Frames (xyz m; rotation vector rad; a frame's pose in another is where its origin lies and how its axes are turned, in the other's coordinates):
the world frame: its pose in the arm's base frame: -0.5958 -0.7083 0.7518 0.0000 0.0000 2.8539
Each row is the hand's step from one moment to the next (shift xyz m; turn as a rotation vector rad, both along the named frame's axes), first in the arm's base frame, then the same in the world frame.
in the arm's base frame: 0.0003 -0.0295 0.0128 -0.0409 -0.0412 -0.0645
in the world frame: -0.0087 0.0282 0.0128 0.0275 0.0511 -0.0645
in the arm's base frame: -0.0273 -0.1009 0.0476 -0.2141 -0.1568 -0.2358
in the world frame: -0.0025 0.1045 0.0476 0.1608 0.2111 -0.2358
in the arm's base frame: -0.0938 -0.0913 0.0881 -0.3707 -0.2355 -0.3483
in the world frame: 0.0640 0.1142 0.0881 0.2886 0.3310 -0.3483
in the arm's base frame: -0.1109 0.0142 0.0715 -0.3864 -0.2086 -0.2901
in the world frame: 0.1104 0.0179 0.0715 0.3113 0.3097 -0.2901
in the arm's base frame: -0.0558 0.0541 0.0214 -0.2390 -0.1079 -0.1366
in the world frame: 0.0689 -0.0360 0.0214 0.1986 0.1713 -0.1366
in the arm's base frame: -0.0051 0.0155 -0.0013 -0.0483 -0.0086 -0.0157
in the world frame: 0.0093 -0.0134 -0.0013 0.0439 0.0220 -0.0157
